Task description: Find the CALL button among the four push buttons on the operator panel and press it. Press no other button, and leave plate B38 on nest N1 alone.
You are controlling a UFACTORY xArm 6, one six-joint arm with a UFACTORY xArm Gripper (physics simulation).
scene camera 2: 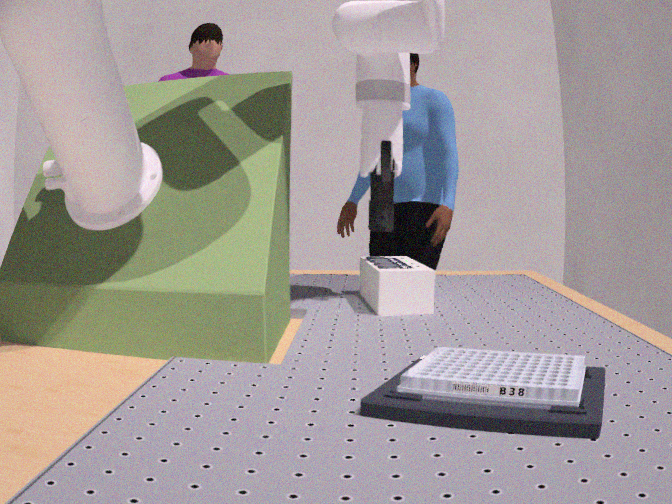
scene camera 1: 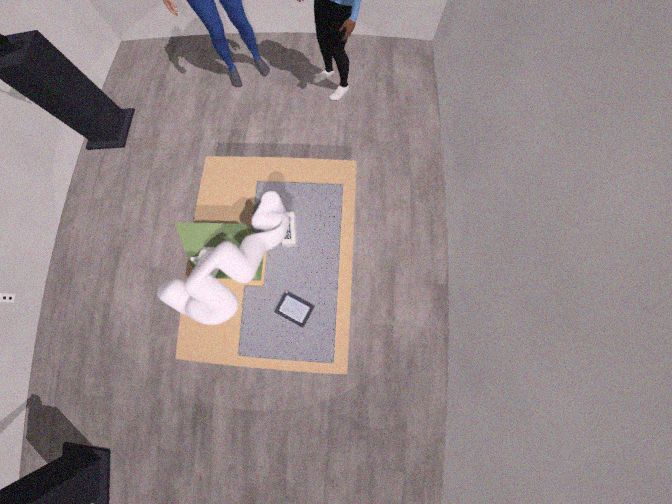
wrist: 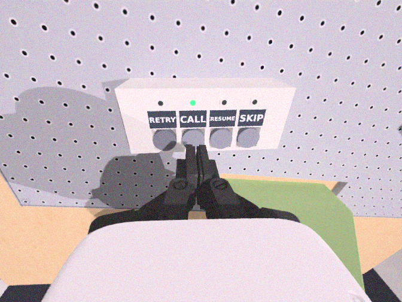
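The white operator panel point(scene camera 1: 292, 237) point(scene camera 2: 404, 292) point(wrist: 205, 94) carries four grey round buttons in a row. In the wrist view they are labelled RETRY, CALL, RESUME and SKIP from left to right. The green lamp point(wrist: 193, 102) above the CALL label is lit; the other three lamps are dark. The CALL button point(wrist: 193, 137) shows just beyond my fingertips. My gripper point(scene camera 2: 381, 228) point(wrist: 194, 159) is shut and empty, and hangs a little above the panel, apart from it. Plate B38 point(scene camera 1: 295, 308) point(scene camera 2: 491, 371) sits on the dark nest N1 point(scene camera 1: 303, 323) point(scene camera 2: 477, 423).
A large green sloped block point(scene camera 1: 203, 233) point(scene camera 2: 217, 314) point(wrist: 305, 205) stands beside the arm's base. The perforated grey board point(scene camera 1: 303, 271) point(scene camera 2: 260, 434) lies on the wooden table point(scene camera 1: 217, 184) point(scene camera 2: 59, 390). People stand behind the table, and dark pillars point(scene camera 1: 59, 81) stand on the floor at the left.
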